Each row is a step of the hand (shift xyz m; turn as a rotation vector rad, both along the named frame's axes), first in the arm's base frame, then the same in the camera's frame.
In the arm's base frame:
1: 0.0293 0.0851 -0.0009 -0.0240 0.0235 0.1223
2: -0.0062 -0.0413 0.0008 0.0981 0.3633 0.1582
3: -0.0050 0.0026 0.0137 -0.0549 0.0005 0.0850
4: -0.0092 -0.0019 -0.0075 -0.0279 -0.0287 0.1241
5: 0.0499 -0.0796 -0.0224 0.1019 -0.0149 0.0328
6: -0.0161 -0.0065 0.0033 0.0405 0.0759 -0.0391
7: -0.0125 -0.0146 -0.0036 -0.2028 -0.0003 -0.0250
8: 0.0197 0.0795 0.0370 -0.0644 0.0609 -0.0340
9: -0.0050 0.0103 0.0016 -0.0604 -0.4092 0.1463
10: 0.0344 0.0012 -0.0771 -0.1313 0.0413 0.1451
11: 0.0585 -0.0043 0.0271 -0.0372 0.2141 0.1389
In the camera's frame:
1: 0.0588 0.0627 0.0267 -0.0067 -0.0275 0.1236
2: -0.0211 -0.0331 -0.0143 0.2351 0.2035 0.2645
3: -0.0029 -0.0024 0.0143 -0.0460 -0.0205 0.0878
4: -0.0096 0.0046 -0.0055 -0.0297 -0.0709 0.1054
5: 0.0153 -0.0723 -0.0622 0.0906 -0.0588 0.0017
6: -0.0172 -0.0019 0.0038 0.0636 0.0685 -0.0134
7: -0.0172 -0.0068 -0.0063 -0.1893 0.0740 0.0208
8: 0.0499 0.0440 0.0604 -0.0388 0.0863 0.0075
9: -0.0007 0.0095 0.0066 -0.2004 -0.3898 -0.0188
10: 0.0280 0.0248 -0.0757 -0.0982 0.0106 0.1739
11: 0.0541 -0.0339 0.0100 0.0531 0.1291 0.2169

